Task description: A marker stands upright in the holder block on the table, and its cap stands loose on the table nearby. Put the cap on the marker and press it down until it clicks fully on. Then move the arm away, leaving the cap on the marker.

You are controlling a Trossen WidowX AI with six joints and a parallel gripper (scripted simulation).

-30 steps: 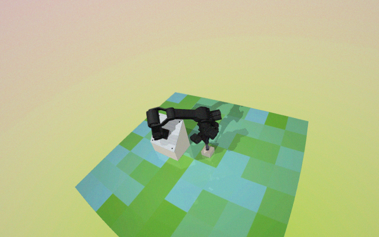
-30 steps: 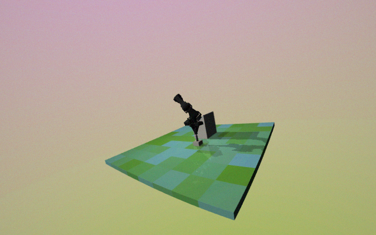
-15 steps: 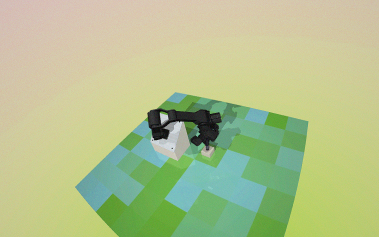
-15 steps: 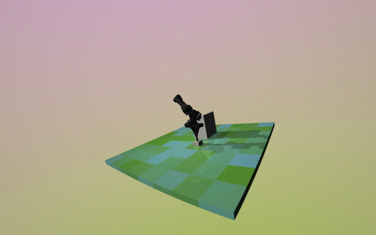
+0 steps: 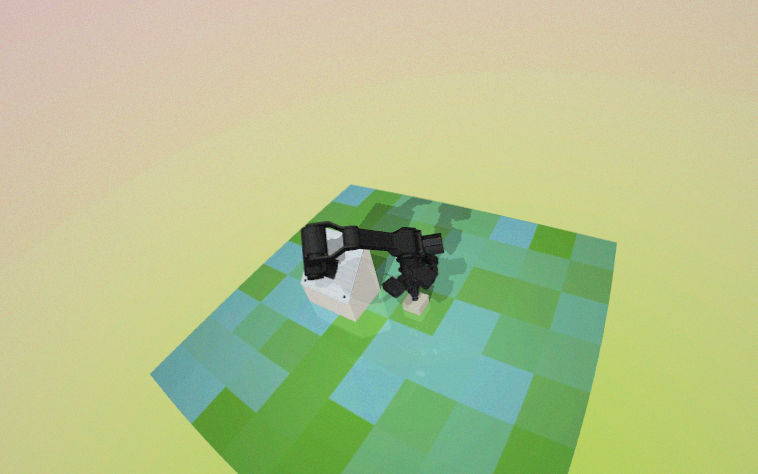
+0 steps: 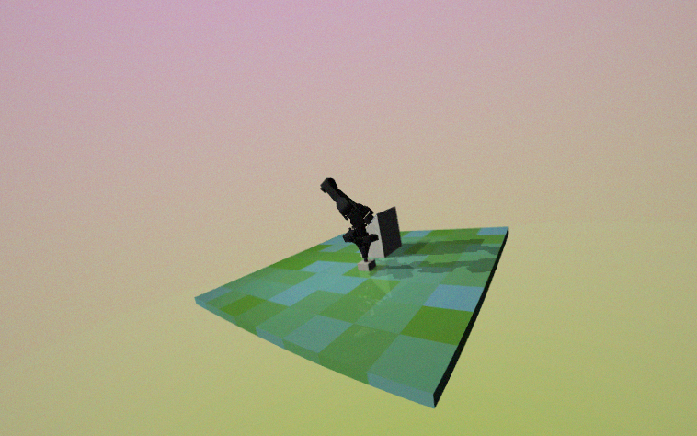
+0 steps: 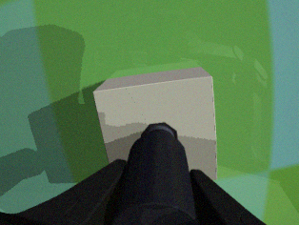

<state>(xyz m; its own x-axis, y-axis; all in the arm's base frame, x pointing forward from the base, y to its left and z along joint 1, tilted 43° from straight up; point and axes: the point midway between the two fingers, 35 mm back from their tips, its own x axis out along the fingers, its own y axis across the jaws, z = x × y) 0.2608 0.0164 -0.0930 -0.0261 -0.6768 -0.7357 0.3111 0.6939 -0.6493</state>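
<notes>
Now: the black cap 1 cm above my gripper tip. From my gripper tip the other things lie so: beige holder block 6 cm below.
</notes>
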